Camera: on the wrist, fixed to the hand. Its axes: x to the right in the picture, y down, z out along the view.
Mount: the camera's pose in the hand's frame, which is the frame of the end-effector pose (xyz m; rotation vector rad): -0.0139 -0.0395 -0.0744 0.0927 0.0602 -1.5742
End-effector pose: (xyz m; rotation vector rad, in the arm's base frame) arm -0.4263 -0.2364 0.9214 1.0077 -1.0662 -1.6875
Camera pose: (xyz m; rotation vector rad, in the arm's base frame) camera -0.3632 -0.2304 0.8642 -1.7704 0.0895 2.1476
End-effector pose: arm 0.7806 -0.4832 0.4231 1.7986 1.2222 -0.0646
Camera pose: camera 0.7123 -0.4375 0.4464 0.4964 2.3789 -0.9411
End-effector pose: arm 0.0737 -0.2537 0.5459 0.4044 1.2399 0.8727
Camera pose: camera 0.0173 -0.3024 0.5043 -0.5413 1.2170 -0.5291
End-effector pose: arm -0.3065 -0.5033 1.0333 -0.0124 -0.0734 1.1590
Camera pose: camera -0.2711 -0.5298 0.9603 0.0815 0.0340 -0.4128
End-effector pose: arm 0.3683 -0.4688 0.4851 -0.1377 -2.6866 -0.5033
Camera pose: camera 0.4018 -0.5331 0.5301 2.0174 -2.1862 -0.7052
